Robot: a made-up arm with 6 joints.
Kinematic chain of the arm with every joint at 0, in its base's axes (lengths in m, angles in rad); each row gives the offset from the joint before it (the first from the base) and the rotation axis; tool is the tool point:
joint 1: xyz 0 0 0.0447 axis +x
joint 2: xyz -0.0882 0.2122 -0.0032 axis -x
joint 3: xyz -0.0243 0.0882 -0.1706 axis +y
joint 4: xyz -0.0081 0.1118 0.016 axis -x
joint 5: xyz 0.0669 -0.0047 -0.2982 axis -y
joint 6: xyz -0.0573 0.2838 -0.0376 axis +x
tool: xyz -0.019 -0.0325 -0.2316
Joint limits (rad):
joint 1: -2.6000..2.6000
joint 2: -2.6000..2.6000
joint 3: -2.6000..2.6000
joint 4: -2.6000..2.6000
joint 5: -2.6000..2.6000
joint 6: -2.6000..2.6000
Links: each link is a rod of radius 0.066 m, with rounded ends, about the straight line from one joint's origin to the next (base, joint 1, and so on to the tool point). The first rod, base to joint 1, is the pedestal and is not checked.
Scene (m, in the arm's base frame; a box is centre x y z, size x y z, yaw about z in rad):
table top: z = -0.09
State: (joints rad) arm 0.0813 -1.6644 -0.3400 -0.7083 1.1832 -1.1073
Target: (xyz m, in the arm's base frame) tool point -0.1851 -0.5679 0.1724
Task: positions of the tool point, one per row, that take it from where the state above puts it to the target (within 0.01 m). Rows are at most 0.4 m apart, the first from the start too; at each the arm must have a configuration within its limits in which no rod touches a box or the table.
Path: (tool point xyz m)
1: 0.1069 0.1425 0.7451
2: 0.0628 -0.2135 0.6805
3: -0.0366 -0.4740 0.4595
4: -0.1851 -0.5679 0.1724

